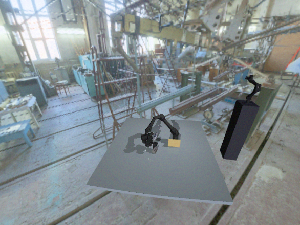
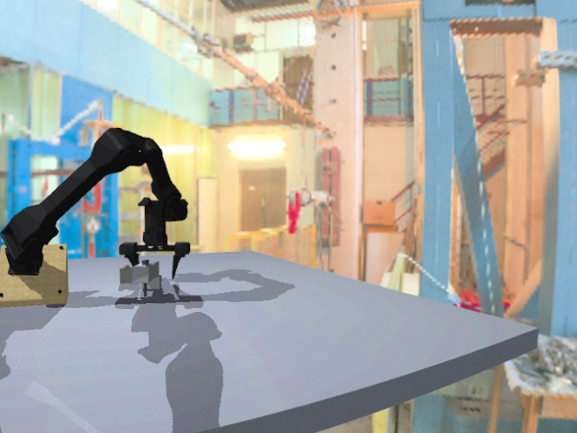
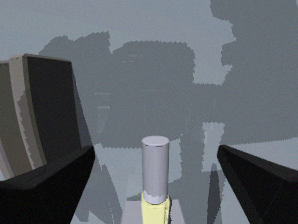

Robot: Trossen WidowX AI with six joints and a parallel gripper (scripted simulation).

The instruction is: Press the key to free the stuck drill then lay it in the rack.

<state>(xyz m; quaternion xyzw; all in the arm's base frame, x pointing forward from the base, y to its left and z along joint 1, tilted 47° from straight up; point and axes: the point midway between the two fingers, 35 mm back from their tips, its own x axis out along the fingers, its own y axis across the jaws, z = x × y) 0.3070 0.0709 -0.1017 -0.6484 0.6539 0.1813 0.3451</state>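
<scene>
The drill is 40 mm to the right of my gripper tip, 40 mm above it and 10 mm behind it. Also, from my gripper tip: light grey block 130 mm to the right, 40 mm above, 30 mm behind; rack 70 mm behind, 40 mm to the left, 10 mm above.
</scene>
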